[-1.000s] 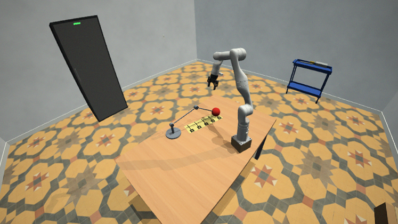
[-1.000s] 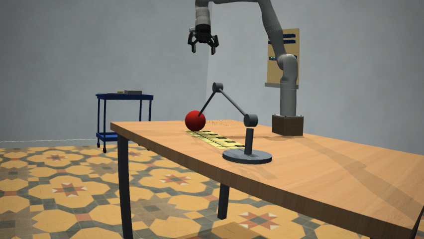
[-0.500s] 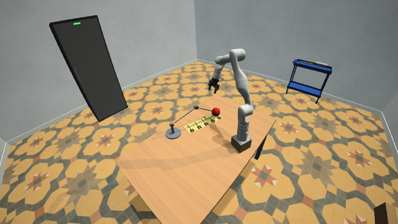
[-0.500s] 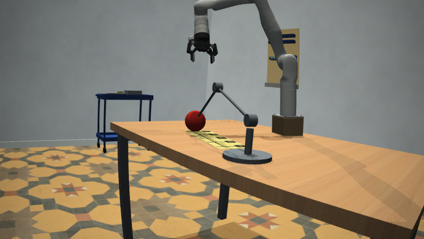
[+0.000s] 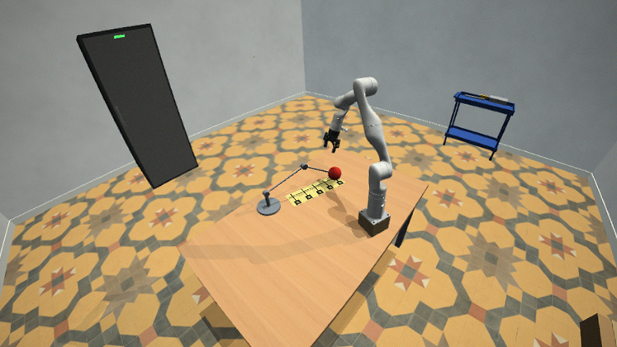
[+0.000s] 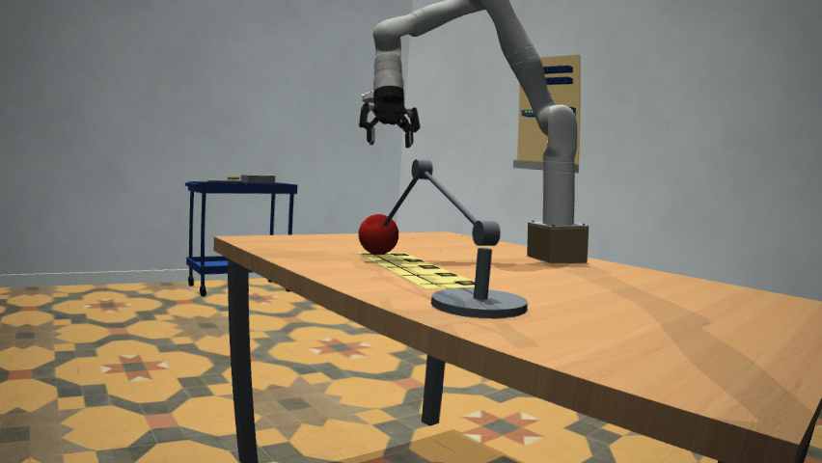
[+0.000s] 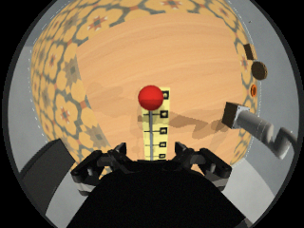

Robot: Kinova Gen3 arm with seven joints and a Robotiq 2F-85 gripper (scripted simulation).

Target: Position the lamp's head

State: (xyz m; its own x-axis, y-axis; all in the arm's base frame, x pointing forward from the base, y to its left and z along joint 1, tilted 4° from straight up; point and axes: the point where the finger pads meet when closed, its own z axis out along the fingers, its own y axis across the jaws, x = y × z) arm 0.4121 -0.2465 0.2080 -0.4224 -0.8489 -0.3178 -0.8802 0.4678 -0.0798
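Now: hand 270 mm above the yellow numbered strip, 120 mm to the right of it and 30 mm short of it. Round my hand: round grey base: 430 mm to the left, 240 mm below, 220 mm ahead.
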